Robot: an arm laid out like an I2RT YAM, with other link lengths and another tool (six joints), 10 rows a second.
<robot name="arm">
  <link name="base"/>
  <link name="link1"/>
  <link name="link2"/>
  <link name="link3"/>
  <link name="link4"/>
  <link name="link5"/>
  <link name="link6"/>
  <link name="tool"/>
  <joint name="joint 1" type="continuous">
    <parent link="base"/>
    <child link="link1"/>
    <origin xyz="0 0 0.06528"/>
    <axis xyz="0 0 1"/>
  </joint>
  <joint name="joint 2" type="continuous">
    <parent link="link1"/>
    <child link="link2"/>
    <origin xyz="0.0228 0.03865 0.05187" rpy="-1.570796 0 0"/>
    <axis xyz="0 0 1"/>
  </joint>
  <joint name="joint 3" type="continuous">
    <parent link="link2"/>
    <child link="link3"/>
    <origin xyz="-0.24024 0 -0.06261" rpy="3.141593 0 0"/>
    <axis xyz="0 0 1"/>
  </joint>
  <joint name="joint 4" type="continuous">
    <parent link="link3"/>
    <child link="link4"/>
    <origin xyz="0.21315 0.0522 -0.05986"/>
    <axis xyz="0 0 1"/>
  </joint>
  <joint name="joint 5" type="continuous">
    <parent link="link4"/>
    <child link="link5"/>
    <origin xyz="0.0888 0.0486 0.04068" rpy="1.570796 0 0"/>
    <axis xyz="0 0 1"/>
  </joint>
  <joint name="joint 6" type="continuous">
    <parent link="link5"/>
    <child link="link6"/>
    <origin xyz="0.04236 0 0.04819" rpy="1.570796 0 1.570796"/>
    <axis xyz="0 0 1"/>
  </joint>
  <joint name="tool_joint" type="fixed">
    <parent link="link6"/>
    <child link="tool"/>
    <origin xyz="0.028 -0.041 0.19" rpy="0.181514 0 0.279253"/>
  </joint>
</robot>
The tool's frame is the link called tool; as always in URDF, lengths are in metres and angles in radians. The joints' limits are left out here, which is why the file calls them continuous.
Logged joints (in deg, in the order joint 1, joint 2, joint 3, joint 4, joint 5, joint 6), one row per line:
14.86, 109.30, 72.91, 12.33, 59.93, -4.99
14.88, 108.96, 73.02, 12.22, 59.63, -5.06
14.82, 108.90, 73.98, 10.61, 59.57, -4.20
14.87, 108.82, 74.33, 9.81, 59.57, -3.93
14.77, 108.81, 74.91, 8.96, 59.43, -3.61
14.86, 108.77, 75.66, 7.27, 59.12, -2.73
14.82, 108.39, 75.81, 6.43, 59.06, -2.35
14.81, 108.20, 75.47, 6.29, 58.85, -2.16
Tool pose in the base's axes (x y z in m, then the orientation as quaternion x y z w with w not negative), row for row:
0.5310, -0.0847, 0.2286, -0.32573, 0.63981, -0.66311, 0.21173
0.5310, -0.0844, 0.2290, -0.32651, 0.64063, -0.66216, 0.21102
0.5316, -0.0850, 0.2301, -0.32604, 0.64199, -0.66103, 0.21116
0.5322, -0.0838, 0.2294, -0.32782, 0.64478, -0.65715, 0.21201
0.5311, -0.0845, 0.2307, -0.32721, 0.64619, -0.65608, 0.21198
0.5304, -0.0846, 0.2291, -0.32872, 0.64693, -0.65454, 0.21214
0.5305, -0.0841, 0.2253, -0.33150, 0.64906, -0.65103, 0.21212
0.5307, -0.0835, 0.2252, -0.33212, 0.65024, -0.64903, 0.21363
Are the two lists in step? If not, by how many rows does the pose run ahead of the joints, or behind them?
The pose runs 2 rows ahead of the joints: the pose in row i belongs to the joints in row i + 2.
